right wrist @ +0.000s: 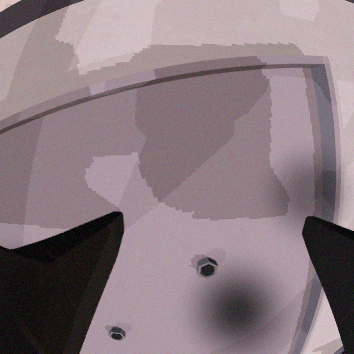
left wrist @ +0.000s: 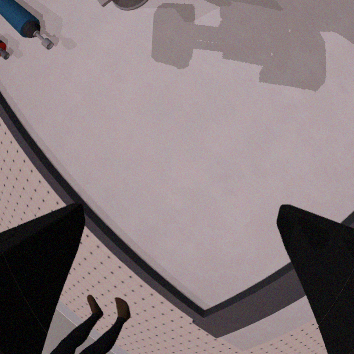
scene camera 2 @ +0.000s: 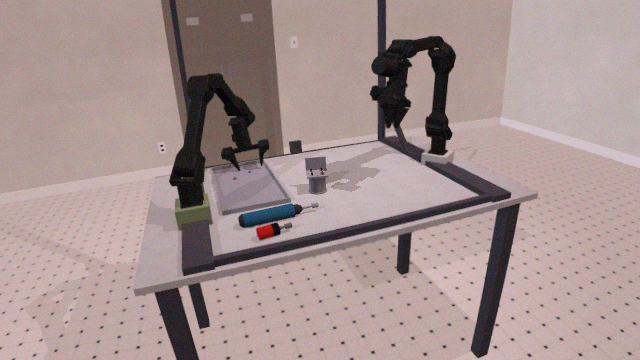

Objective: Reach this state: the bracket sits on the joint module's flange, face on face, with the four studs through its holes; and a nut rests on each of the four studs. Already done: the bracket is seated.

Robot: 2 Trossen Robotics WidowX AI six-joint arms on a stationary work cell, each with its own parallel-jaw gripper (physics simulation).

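Frame: origin at the left arm's base, x ahead, y left, z up, level; millimetres.
Where they show: left gripper, fingertip midpoint: [left wrist: 183,215] [scene camera 2: 392,128]; right gripper, fingertip midpoint: [right wrist: 218,225] [scene camera 2: 250,168]; left arm's base at its link origin: [scene camera 2: 437,152]; right arm's base at its link origin: [scene camera 2: 191,202].
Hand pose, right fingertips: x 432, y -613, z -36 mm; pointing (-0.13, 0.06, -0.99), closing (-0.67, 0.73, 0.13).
Observation:
Each offset is from my right fingertips to the centre of the thing. "pt": to the spot under its first point.
The grey bracket @(23 mm ahead, 350 mm left, 72 mm up) [scene camera 2: 315,164] sits on the round grey joint module @(23 mm ahead, 350 mm left, 27 mm up) [scene camera 2: 317,186], its upright plate at the back. Small dark stud ends show on it; how many carry nuts is too small to tell. The module's edge @(pt 13 mm ahead, 377 mm left, 1 mm up) [left wrist: 131,4] shows at the top of the left wrist view. Two nuts, one @(21 mm ahead, 16 mm left, 3 mm down) [scene camera 2: 250,172] [right wrist: 207,267] and another @(101 mm ahead, 17 mm left, 3 mm down) [scene camera 2: 235,178] [right wrist: 117,333], lie apart in the grey tray @(113 mm ahead, 92 mm left, 2 mm down) [scene camera 2: 255,206] [right wrist: 327,125]. My right gripper [scene camera 2: 250,167] [right wrist: 218,225] is open and empty above the tray, near these nuts. My left gripper [scene camera 2: 393,125] [left wrist: 183,215] is open and empty, high at the table's right.
A blue tool @(245 mm ahead, 373 mm left, 10 mm up) [scene camera 2: 267,215] [left wrist: 17,15] and a shorter red tool @(319 mm ahead, 422 mm left, 7 mm up) [scene camera 2: 268,231] [left wrist: 2,47] lie in front of the tray and module. A dark frame rail [scene camera 2: 350,232] runs along the table's front. Dark blurred spots cover parts of the right wrist view.

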